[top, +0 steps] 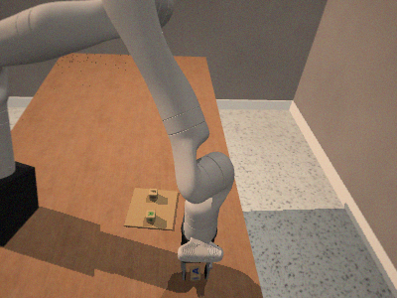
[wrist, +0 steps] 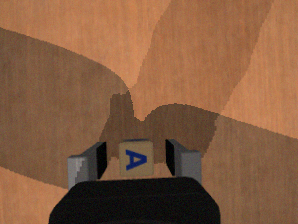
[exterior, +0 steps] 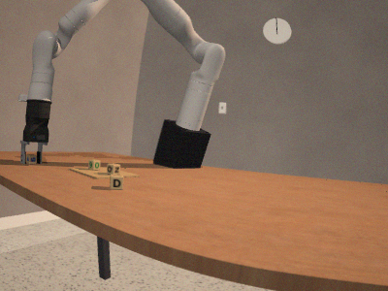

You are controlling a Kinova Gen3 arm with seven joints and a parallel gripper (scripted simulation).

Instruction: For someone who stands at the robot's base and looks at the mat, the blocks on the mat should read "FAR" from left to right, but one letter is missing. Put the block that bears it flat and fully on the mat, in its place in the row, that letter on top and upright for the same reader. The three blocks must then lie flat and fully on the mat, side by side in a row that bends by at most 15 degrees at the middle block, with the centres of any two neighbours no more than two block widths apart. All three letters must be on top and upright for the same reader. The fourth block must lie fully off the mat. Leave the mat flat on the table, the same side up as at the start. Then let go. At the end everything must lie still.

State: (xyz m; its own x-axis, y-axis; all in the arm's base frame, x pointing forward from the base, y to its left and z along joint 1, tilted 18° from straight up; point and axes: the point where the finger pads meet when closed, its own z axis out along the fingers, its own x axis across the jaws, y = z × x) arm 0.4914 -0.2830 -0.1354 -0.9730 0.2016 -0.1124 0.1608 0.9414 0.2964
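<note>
Right now my hand is right at the block. From my hand the other things lie so: tan mat: 80 mm behind, 230 mm to the left, 20 mm below.
</note>
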